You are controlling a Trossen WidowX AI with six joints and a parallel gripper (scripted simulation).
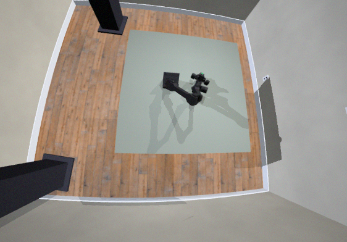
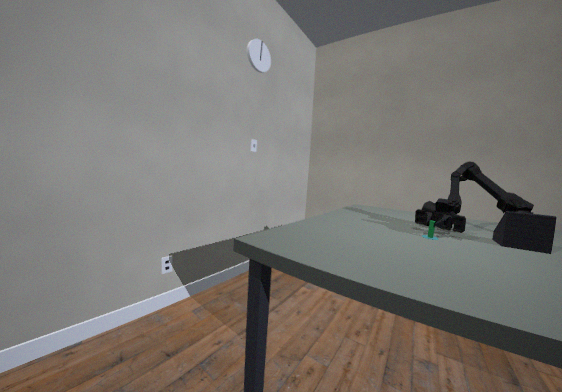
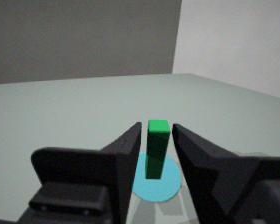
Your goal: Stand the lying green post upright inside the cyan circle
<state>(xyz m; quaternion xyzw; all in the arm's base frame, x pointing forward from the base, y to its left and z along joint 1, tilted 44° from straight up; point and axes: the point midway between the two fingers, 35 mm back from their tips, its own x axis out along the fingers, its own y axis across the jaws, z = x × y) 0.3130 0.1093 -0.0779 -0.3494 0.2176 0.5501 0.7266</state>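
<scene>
The green post is 3 cm below my hand, 2 cm to the left of it and 1 cm ahead of it. Also, from my hand: cyan circle (6 cm below, 2 cm to the left, 1 cm ahead).
</scene>
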